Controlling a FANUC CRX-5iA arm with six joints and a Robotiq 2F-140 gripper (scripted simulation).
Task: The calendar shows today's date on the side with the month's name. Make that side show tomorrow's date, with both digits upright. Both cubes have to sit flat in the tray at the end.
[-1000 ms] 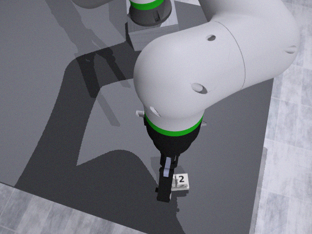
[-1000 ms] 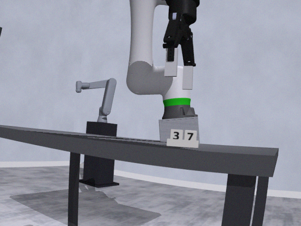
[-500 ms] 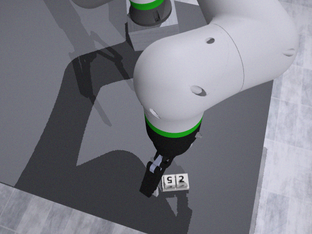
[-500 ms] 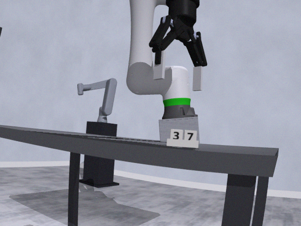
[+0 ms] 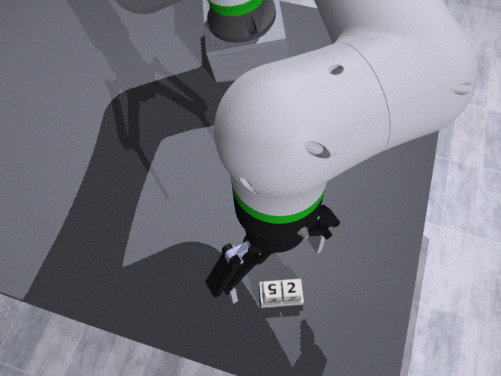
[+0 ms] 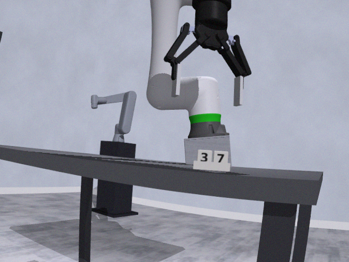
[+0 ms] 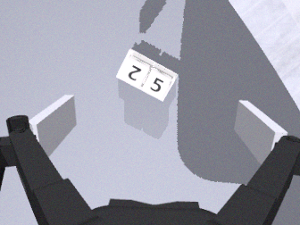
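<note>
The cube is 130 mm below my hand. Round my hand: tray (140 mm below, 20 mm to the left, 10 mm behind).
</note>
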